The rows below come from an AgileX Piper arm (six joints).
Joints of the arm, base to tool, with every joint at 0 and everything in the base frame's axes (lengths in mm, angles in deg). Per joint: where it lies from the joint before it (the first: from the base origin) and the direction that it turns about. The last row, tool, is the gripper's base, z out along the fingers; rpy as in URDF.
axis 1: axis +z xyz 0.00 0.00 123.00
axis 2: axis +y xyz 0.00 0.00 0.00
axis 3: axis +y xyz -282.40 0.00 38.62
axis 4: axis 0.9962 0 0.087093 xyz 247.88 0.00 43.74
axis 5: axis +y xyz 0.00 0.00 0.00
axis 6: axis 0.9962 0 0.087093 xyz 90.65 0.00 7.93
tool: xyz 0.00 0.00 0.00 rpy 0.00 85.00 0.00
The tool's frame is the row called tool.
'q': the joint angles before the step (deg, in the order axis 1, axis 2, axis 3, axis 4, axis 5, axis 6). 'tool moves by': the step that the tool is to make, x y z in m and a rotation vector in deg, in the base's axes. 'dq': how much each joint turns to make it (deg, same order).
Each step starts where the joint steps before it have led.
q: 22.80, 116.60, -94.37, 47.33, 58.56, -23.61
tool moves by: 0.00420, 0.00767, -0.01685, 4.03, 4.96, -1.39
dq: 0.00, 2.92, 0.06, 5.96, 0.40, -0.34
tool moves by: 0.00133, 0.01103, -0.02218, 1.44, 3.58, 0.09
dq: 0.92, 3.27, 0.00, 3.20, -0.11, -0.69
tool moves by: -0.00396, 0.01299, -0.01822, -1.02, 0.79, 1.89
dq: 1.78, 2.29, 0.00, -0.06, -0.76, -1.02
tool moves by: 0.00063, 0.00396, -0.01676, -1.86, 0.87, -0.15
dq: 0.63, 1.94, 0.00, -1.08, -1.26, 0.50
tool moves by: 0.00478, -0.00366, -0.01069, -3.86, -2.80, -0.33
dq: 0.00, 0.81, 0.00, -4.13, -2.98, 0.24
